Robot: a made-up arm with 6 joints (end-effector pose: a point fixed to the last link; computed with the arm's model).
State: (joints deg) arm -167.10 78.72 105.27 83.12 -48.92 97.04
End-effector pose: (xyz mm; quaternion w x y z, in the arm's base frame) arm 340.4 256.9 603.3 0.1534 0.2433 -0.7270 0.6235
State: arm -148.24 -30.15 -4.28 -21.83 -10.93 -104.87
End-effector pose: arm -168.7 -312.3 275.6 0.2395 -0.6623 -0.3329 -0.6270
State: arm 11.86 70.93 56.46 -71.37 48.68 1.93
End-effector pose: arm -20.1 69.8 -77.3 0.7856 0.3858 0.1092 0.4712
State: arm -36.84 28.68 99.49 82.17 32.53 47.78
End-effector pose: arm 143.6 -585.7 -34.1 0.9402 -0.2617 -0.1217 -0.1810
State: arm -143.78 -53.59 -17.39 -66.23 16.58 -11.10
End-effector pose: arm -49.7 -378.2 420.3 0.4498 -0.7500 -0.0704 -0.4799
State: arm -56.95 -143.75 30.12 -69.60 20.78 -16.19
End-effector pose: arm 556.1 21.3 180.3 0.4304 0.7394 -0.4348 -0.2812
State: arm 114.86 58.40 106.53 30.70 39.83 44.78
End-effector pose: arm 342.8 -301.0 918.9 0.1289 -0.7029 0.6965 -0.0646
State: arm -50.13 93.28 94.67 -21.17 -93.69 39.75
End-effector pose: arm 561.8 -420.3 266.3 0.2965 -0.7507 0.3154 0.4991
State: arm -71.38 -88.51 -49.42 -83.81 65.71 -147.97
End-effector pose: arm 204.0 -424.3 549.1 0.2904 -0.1683 -0.9415 -0.0310
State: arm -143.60 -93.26 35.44 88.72 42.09 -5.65
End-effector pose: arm -162.3 -169.3 210.6 0.5118 0.3439 0.7728 0.1500
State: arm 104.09 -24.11 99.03 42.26 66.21 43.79
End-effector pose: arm 404.6 -517.9 186.1 0.5685 -0.3605 0.4364 0.5970
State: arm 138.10 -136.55 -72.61 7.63 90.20 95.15
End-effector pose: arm 181.6 -640.1 469.2 0.7794 -0.5098 0.3336 -0.1461
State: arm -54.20 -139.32 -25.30 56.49 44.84 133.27
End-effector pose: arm -243.7 41.8 547.6 0.1181 0.7051 0.6989 -0.0217
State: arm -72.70 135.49 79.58 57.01 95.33 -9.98
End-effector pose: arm -141.1 108.9 -151.4 0.2076 -0.1060 0.2175 -0.9478
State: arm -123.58 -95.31 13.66 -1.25 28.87 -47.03
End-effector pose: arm 176.1 -327.8 597.0 0.3653 -0.7560 0.5216 -0.1513
